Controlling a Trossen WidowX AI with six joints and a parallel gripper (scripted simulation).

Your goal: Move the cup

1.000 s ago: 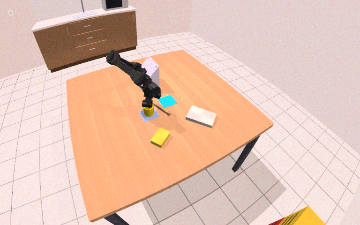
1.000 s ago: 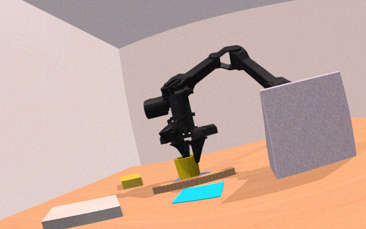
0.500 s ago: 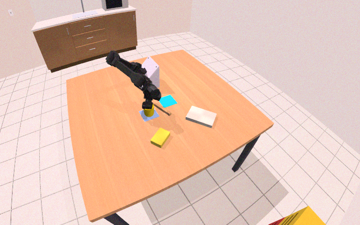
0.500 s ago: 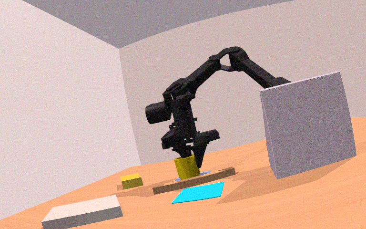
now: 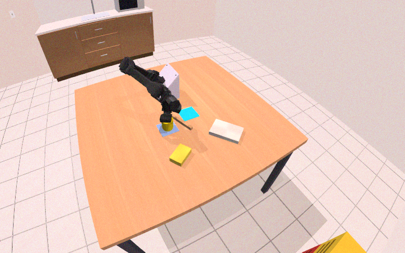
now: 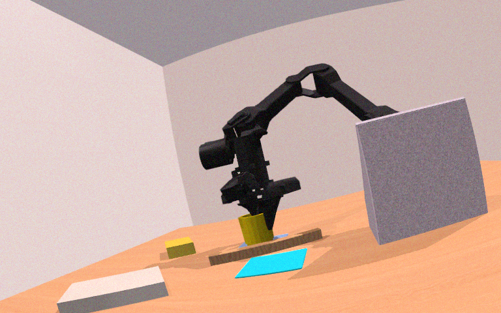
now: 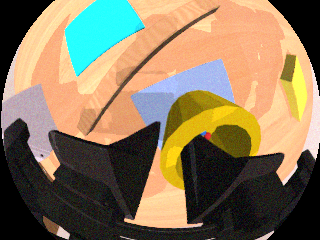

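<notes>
Right now my gripper tip is 150 mm to the right of the cyan pad, 50 mm past it and 40 mm above it. Also, from my gripper tip: flat white box 290 mm to the left, 200 mm ahead, 20 mm below; thin wooden stick 70 mm to the left, 30 mm below, 10 mm behind; yellow cup 20 mm ahead, 10 mm to the right.
</notes>
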